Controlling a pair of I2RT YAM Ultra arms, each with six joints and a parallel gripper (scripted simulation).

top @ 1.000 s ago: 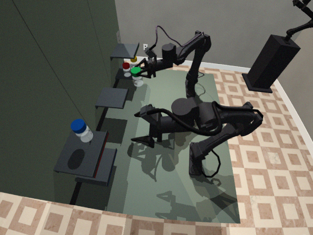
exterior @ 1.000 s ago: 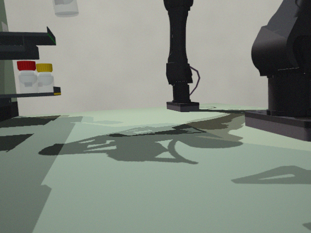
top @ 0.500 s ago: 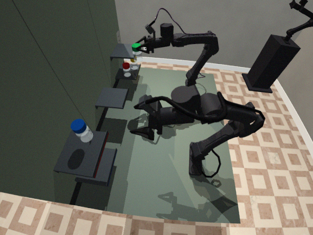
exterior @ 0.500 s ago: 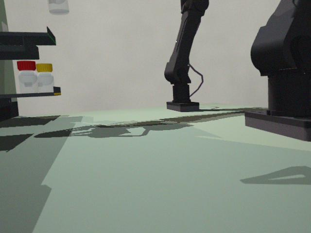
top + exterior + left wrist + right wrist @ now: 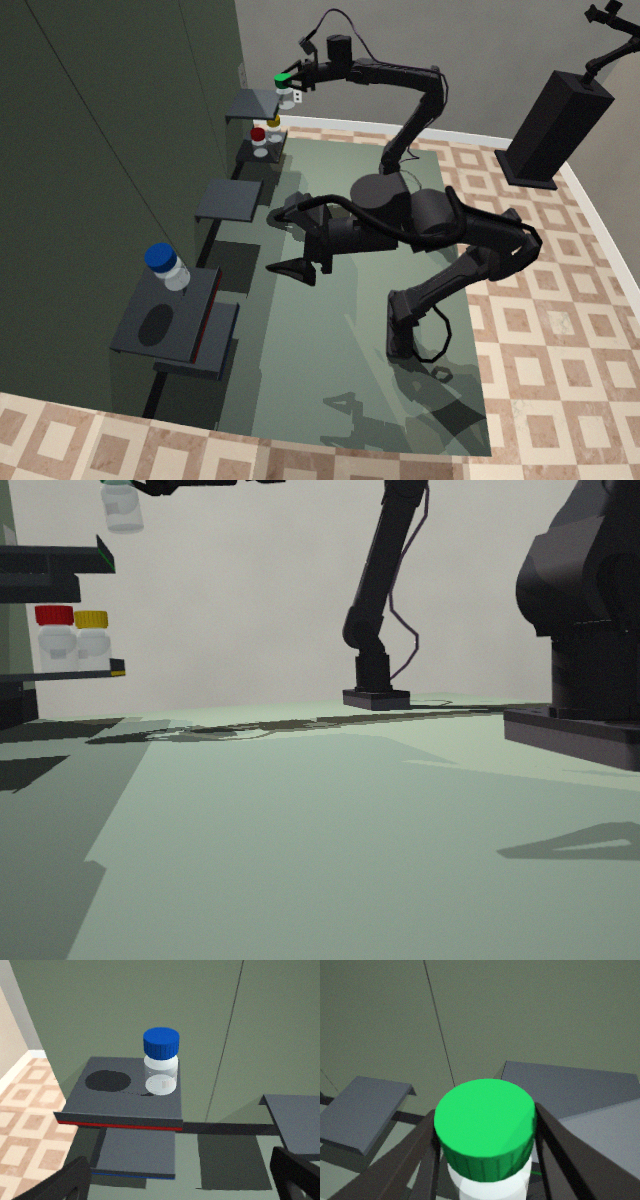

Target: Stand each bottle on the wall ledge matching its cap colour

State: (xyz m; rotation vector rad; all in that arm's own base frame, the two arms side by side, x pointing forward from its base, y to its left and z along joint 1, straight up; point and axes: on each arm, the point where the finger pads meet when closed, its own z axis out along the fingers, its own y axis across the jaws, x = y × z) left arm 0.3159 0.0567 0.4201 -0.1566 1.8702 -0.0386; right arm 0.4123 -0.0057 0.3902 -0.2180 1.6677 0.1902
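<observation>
The blue-capped bottle is 230 mm ahead of my left hand, 110 mm below it and 10 mm to the left of it. From my left hand the other things lie so: red-capped bottle: 660 mm to the right, 300 mm below, 210 mm ahead; then green-capped bottle: 650 mm to the right, 90 mm ahead, 80 mm below; then yellow-capped bottle: 760 mm to the right, 300 mm below, 170 mm ahead.
</observation>
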